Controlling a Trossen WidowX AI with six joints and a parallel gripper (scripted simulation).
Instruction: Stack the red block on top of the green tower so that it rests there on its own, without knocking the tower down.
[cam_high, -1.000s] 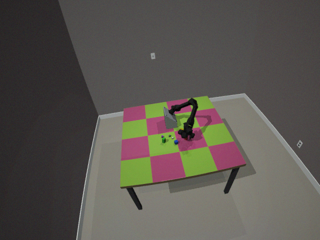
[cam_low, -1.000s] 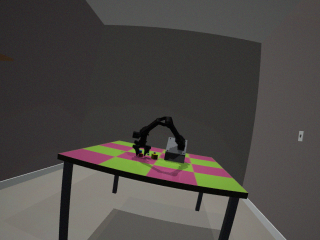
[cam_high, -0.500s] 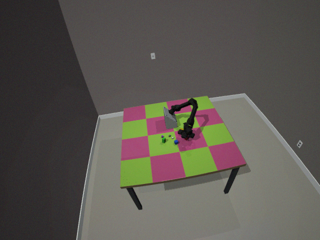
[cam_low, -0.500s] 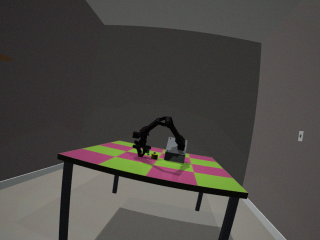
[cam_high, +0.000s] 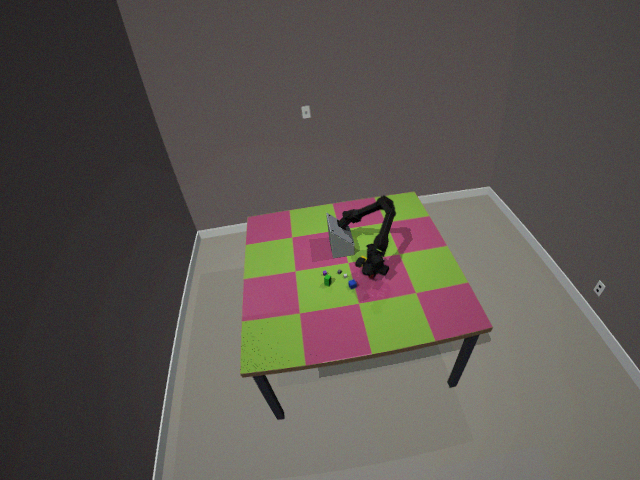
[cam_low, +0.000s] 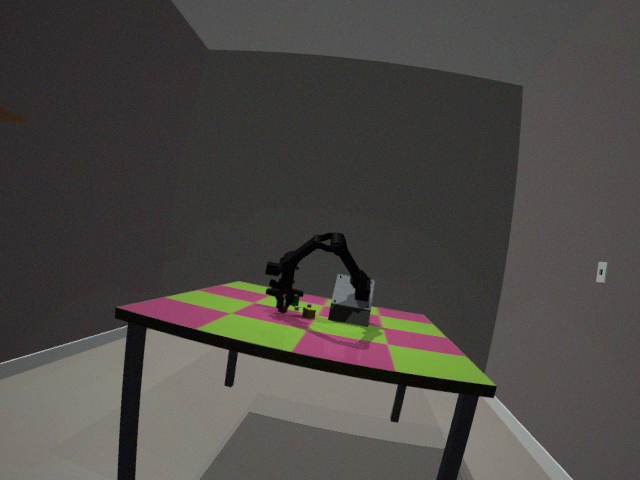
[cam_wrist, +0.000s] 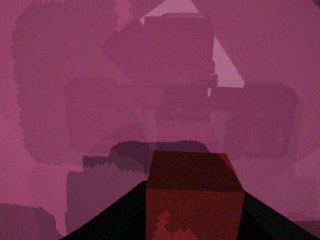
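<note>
The purple block lies 270 mm to the right of my gripper tip and 80 mm behind it. The rest, counted from my gripper tip: red block: 10 mm above; yellow block: 120 mm behind, 30 mm to the right, 10 mm above; blue block: 120 mm to the right, 50 mm ahead.
</note>
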